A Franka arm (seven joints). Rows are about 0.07 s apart.
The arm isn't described. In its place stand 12 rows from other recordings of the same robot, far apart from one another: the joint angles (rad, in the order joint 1, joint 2, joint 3, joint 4, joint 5, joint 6, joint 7), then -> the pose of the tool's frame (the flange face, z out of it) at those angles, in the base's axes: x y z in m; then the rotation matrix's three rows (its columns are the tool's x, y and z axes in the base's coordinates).
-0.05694, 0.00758, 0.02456, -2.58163, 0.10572, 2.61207, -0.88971 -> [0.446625, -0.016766, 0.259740], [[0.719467, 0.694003, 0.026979], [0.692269, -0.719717, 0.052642], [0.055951, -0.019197, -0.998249]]
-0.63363, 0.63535, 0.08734, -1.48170, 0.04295, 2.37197, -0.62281 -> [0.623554, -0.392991, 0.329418], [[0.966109, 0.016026, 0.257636], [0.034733, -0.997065, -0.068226], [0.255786, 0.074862, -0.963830]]
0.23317, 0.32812, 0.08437, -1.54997, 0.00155, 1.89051, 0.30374 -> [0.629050, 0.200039, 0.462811], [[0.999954, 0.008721, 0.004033], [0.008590, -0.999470, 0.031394], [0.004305, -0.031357, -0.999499]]
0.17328, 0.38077, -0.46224, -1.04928, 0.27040, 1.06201, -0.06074 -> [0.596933, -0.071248, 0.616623], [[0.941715, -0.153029, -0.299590], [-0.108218, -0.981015, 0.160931], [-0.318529, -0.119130, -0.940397]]
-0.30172, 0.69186, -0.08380, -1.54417, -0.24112, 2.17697, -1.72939 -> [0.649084, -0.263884, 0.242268], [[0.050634, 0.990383, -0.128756], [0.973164, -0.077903, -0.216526], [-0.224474, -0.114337, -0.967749]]
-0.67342, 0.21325, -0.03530, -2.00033, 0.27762, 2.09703, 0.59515 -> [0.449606, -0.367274, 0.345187], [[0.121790, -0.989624, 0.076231], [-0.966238, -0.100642, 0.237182], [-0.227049, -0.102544, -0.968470]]
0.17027, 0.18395, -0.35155, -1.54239, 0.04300, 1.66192, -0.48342 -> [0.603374, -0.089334, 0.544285], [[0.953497, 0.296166, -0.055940], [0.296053, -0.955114, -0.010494], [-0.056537, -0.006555, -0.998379]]
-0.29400, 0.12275, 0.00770, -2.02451, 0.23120, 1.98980, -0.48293 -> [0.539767, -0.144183, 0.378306], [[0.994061, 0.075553, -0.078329], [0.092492, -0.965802, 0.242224], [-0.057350, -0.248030, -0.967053]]
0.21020, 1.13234, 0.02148, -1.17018, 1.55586, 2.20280, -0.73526 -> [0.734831, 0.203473, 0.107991], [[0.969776, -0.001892, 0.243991], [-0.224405, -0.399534, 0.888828], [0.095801, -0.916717, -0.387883]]
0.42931, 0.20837, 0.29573, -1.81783, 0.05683, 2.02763, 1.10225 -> [0.464144, 0.402889, 0.428941], [[0.914641, -0.399008, -0.064997], [-0.392779, -0.915145, 0.090742], [-0.095688, -0.057467, -0.993751]]
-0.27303, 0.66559, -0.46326, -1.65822, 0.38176, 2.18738, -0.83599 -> [0.533365, -0.416321, 0.247611], [[0.998390, -0.053712, -0.018249], [-0.052724, -0.997314, 0.050846], [-0.020931, -0.049802, -0.998540]]
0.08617, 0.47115, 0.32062, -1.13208, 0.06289, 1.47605, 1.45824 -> [0.634836, 0.224284, 0.542977], [[0.457626, -0.872101, -0.173260], [-0.862671, -0.482685, 0.151043], [-0.215355, 0.080346, -0.973225]]
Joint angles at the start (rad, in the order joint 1, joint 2, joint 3, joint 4, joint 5, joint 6, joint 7): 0.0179 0.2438 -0.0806 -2.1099 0.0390 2.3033 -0.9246
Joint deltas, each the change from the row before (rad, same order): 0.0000 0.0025 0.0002 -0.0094 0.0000 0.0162 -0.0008; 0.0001 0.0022 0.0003 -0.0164 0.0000 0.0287 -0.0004; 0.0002 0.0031 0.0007 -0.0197 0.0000 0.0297 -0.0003; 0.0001 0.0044 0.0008 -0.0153 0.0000 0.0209 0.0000; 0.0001 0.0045 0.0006 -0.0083 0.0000 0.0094 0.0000; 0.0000 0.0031 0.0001 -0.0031 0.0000 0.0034 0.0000; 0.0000 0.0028 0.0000 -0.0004 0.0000 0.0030 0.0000; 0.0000 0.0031 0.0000 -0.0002 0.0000 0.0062 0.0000; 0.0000 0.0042 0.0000 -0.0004 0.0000 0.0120 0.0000; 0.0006 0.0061 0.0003 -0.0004 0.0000 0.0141 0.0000; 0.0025 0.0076 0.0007 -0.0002 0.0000 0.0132 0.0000
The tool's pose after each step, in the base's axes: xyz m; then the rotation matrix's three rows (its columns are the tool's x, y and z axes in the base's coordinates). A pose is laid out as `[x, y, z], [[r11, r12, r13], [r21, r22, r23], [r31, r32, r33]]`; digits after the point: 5 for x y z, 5 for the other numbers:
[0.56689, -0.03417, 0.29256], [[0.66872, 0.74219, -0.04430], [0.74322, -0.66895, 0.01168], [-0.02096, -0.04074, -0.99895]]
[0.56456, -0.03406, 0.28700], [[0.66872, 0.74273, -0.03429], [0.74336, -0.66882, 0.01019], [-0.01537, -0.03230, -0.99936]]
[0.56107, -0.03362, 0.27976], [[0.66837, 0.74332, -0.02747], [0.74373, -0.66842, 0.00886], [-0.01178, -0.02635, -0.99958]]
[0.55790, -0.03316, 0.27293], [[0.66805, 0.74365, -0.02633], [0.74402, -0.66811, 0.00803], [-0.01162, -0.02496, -0.99962]]
[0.55579, -0.03277, 0.26792], [[0.66767, 0.74387, -0.02976], [0.74433, -0.66777, 0.00775], [-0.01411, -0.02732, -0.99953]]
[0.55487, -0.03271, 0.26526], [[0.66761, 0.74380, -0.03256], [0.74434, -0.66776, 0.00760], [-0.01609, -0.02931, -0.99944]]
[0.55486, -0.03274, 0.26381], [[0.66762, 0.74378, -0.03277], [0.74432, -0.66779, 0.00731], [-0.01645, -0.02927, -0.99944]]
[0.55526, -0.03280, 0.26253], [[0.66769, 0.74384, -0.02990], [0.74429, -0.66783, 0.00673], [-0.01496, -0.02674, -0.99953]]
[0.55612, -0.03292, 0.26107], [[0.66783, 0.74397, -0.02254], [0.74424, -0.66789, 0.00564], [-0.01086, -0.02054, -0.99973]]
[0.55709, -0.03256, 0.25873], [[0.66727, 0.74466, -0.01500], [0.74478, -0.66729, 0.00439], [-0.00674, -0.01410, -0.99988]]
[0.55796, -0.03091, 0.25555], [[0.66497, 0.74681, -0.00966], [0.74686, -0.66497, 0.00330], [-0.00396, -0.00941, -0.99995]]

